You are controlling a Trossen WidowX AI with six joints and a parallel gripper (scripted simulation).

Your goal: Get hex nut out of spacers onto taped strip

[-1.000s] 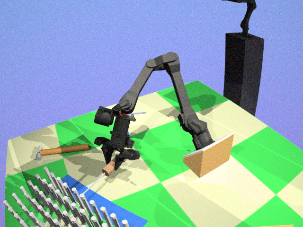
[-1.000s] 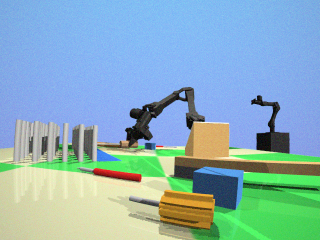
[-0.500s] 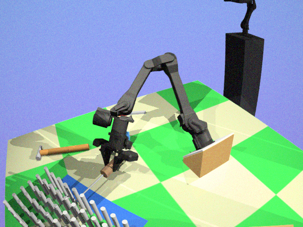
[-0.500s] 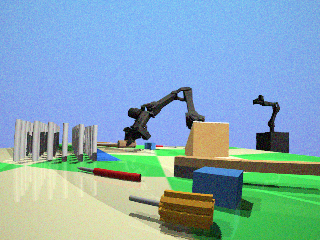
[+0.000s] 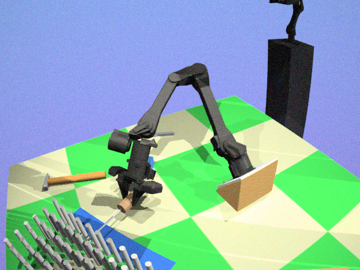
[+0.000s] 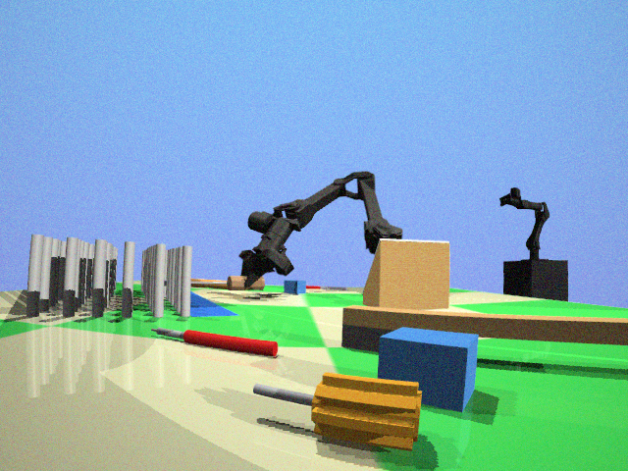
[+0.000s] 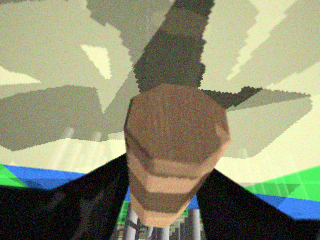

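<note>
Now: the blue taped strip 9 cm ahead of my gripper tip, 12 cm to the left of it and 3 cm below it. Also, from my gripper tip: wood-handled hook tool: 8 cm ahead, 6 cm to the left; then orange-handled tool: 20 cm behind, 61 cm to the left, 1 cm below; then red screwdriver: 5 cm behind, 45 cm to the left, 2 cm below.
</note>
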